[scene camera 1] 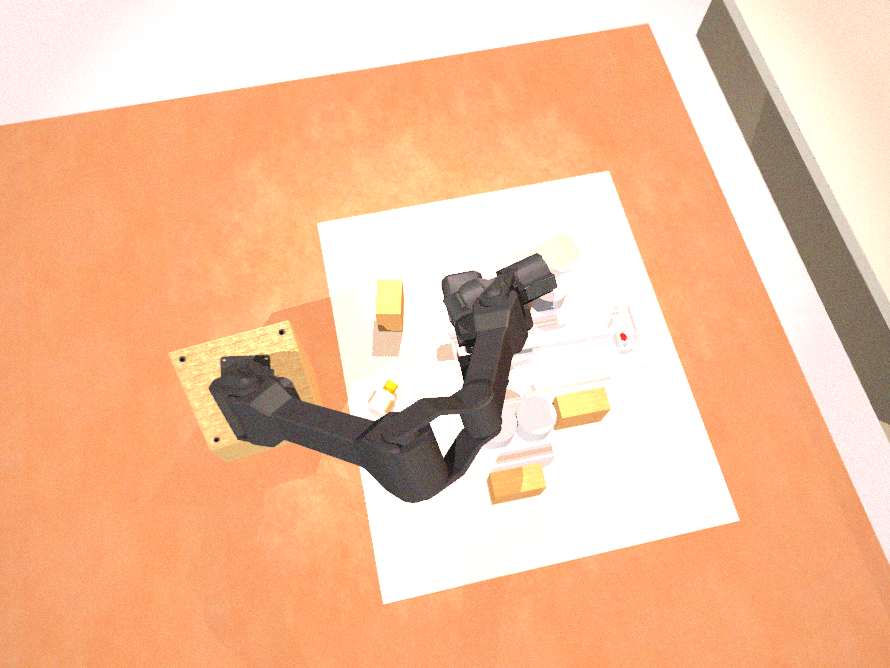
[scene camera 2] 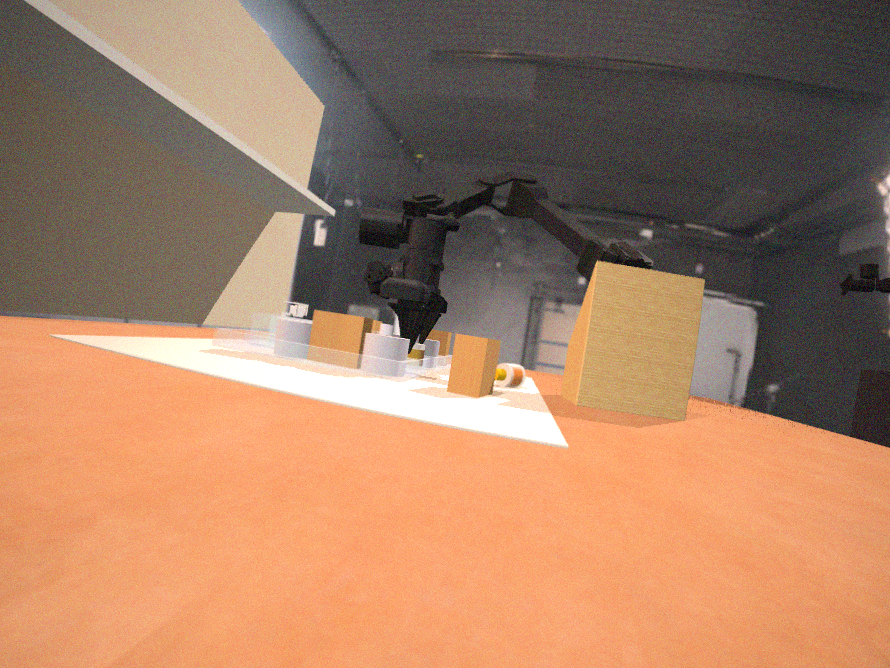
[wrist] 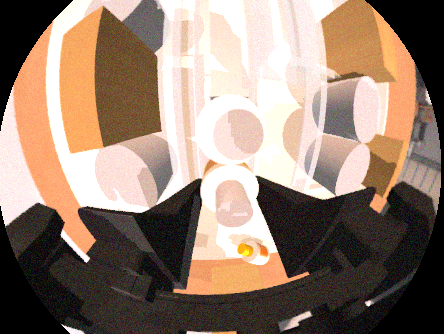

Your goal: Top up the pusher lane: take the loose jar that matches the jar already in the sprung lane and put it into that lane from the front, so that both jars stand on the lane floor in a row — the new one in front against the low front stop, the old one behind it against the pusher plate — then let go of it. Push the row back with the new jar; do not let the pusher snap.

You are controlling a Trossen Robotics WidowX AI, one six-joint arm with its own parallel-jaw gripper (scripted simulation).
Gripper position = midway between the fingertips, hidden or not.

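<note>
I can see an orange-brown block (scene camera 2: 473,369), (scene camera 1: 389,312), though the wrist view does not show the block, which is hidden there by my gripper. The gripper itself is at (scene camera 2: 409,353), at (scene camera 1: 470,351) and at (wrist: 227,182). And there is a clear sprung lane (scene camera 1: 557,365), which I see at (wrist: 288,51) too.
</note>
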